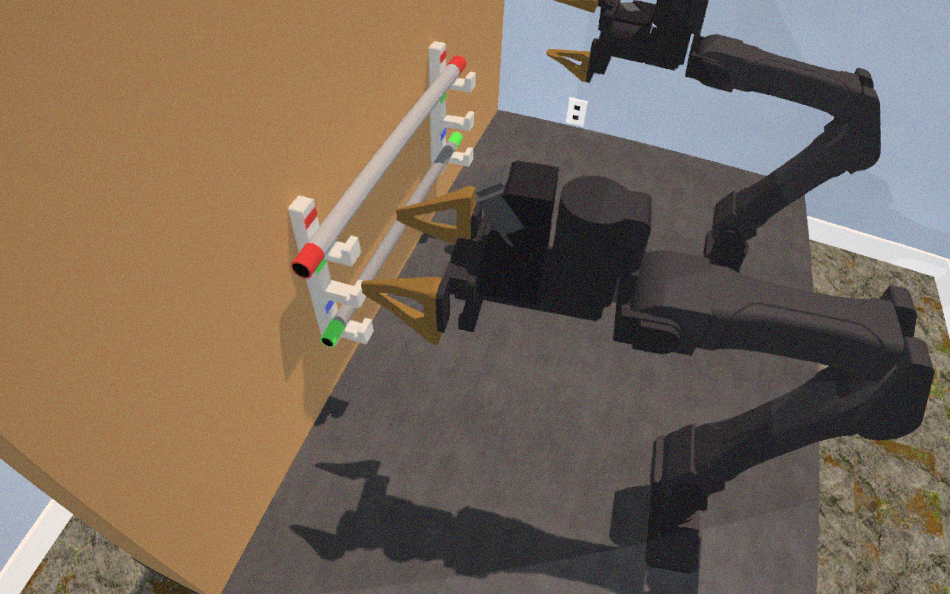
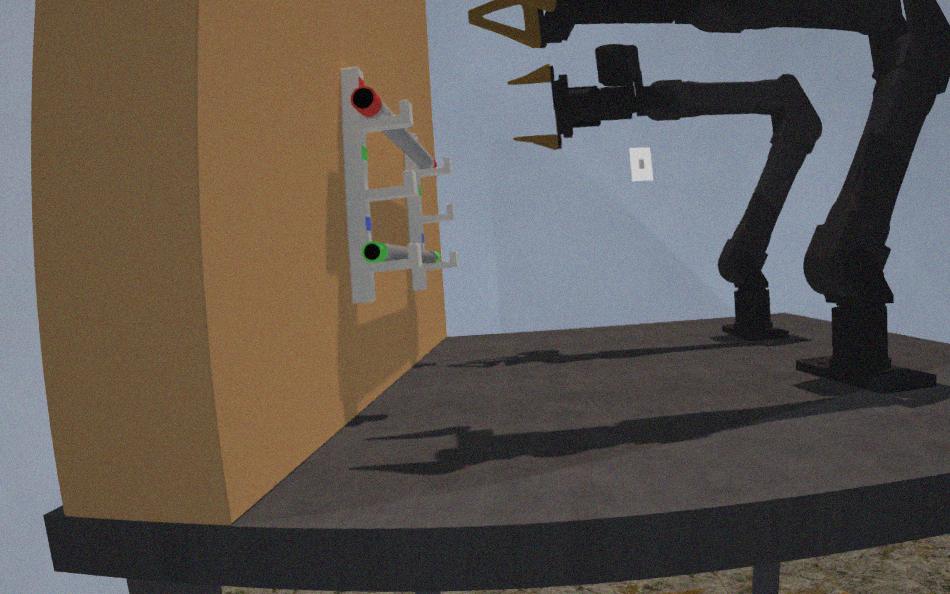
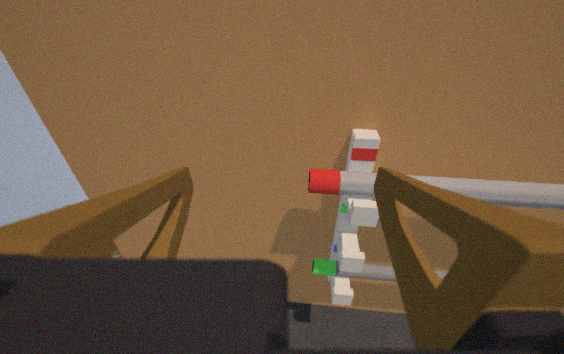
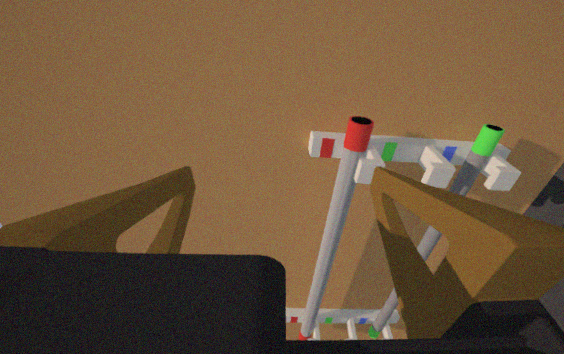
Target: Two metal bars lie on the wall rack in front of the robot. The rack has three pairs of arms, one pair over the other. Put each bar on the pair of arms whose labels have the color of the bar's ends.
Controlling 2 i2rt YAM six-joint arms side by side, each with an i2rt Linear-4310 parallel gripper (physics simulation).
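Pixels of known places: left gripper, fingertip midpoint: (image 1: 380,249) (image 2: 469,1) (image 3: 283,177); right gripper, fingertip midpoint: (image 1: 549,24) (image 2: 510,110) (image 4: 282,176); left arm's base, origin of the base link: (image 1: 674,502) (image 2: 860,376); right arm's base, origin of the base link: (image 2: 753,333).
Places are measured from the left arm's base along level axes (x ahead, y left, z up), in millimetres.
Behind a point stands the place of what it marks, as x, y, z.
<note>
The white rack (image 1: 302,207) @(513, -75, 363) (image 2: 362,289) @(518, -69, 127) (image 3: 365,136) @(511, -79, 363) (image 4: 410,150) has red labels on top, green in the middle, blue at the bottom. The red-ended bar (image 1: 392,149) @(470, -251, 325) (image 2: 365,101) @(499, -26, 313) (image 3: 325,181) @(490, -41, 324) (image 4: 332,230) @(454, -376, 322) lies on the top, red-labelled pair. The green-ended bar (image 1: 332,332) @(497, -52, 173) (image 2: 374,252) @(500, -41, 163) (image 3: 324,267) @(495, -56, 172) (image 4: 487,140) @(446, -518, 171) lies on the lowest, blue-labelled pair; the middle, green-labelled pair holds no bar. My left gripper (image 1: 381,247) @(391, 1, 402) (image 3: 283,177) @(391, 1, 402) is open and empty, a little off the rack. My right gripper (image 1: 554,26) @(309, -533, 402) (image 2: 512,110) @(309, -533, 402) (image 4: 282,176) @(309, -533, 402) is open and empty, turned with one finger above the other, farther off the rack.
The tan wall panel (image 1: 175,175) @(543, 56, 505) (image 2: 280,210) @(551, 141, 194) carries the rack and stands on the dark table (image 1: 490,420) @(284, -73, 0) (image 2: 560,490) @(369, 250, 0). A blue room wall (image 1: 630,119) with a white outlet (image 1: 576,111) stands behind. The left arm reaches across the table in front of the rack.
</note>
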